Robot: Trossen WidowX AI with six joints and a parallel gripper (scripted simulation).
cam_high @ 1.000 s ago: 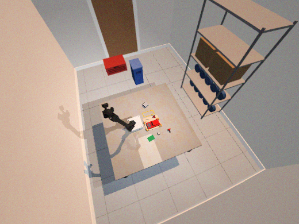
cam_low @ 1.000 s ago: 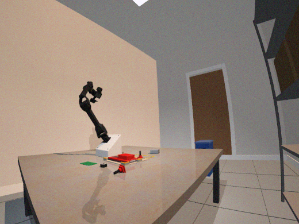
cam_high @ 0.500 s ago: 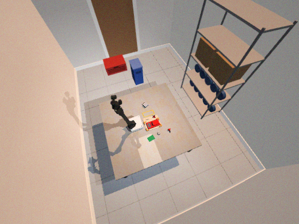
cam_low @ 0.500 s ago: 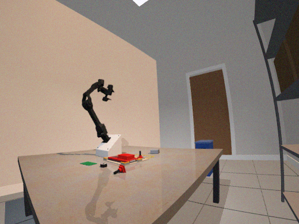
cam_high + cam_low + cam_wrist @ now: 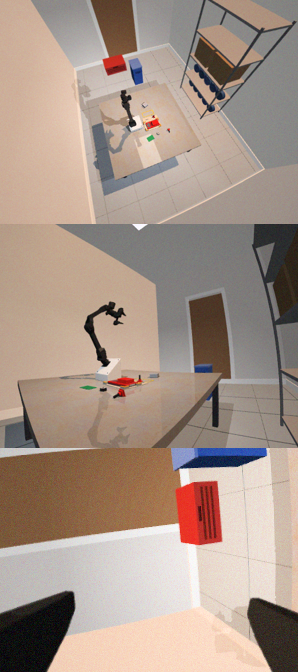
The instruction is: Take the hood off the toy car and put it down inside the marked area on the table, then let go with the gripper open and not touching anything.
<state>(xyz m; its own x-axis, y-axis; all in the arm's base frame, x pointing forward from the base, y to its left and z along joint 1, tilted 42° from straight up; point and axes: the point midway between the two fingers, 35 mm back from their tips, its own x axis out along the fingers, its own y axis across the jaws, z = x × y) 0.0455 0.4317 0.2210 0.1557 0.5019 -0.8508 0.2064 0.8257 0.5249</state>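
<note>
The red hood lies 300 mm ahead of my gripper tip, 310 mm to the right of it and 540 mm below it. Round my gripper tip: green patch (140 mm ahead, 500 mm to the right, 580 mm below); black wheel (280 mm ahead, 480 mm to the right, 570 mm below); black axle peg (330 mm ahead, 190 mm to the right, 540 mm below).
</note>
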